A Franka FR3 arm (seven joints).
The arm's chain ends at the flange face. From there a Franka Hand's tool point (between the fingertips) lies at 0.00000 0.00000 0.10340 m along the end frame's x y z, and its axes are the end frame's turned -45 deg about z.
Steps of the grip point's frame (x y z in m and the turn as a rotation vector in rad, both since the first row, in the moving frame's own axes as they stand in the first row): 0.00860, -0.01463, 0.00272, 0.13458, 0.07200, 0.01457; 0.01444, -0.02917, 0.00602, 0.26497, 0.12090, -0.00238; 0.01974, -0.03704, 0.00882, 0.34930, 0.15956, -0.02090; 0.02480, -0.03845, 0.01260, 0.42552, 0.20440, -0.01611; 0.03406, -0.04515, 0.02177, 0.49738, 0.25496, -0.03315; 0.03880, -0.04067, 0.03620, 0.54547, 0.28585, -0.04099; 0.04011, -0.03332, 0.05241, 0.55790, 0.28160, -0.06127
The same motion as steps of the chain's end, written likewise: 0.00018, -0.00135, 0.00392, 0.14607, -0.04425, 0.01457; 0.00000, -0.00303, 0.01037, 0.27285, -0.10187, -0.00238; 0.00168, -0.00400, 0.01635, 0.35982, -0.13417, -0.02090; 0.00628, -0.00049, 0.02391, 0.44542, -0.15636, -0.01611; 0.00986, -0.00412, 0.03750, 0.53198, -0.17142, -0.03315; 0.01768, 0.00043, 0.05519, 0.58783, -0.18358, -0.04099; 0.02552, 0.00490, 0.07195, 0.59362, -0.19537, -0.06127
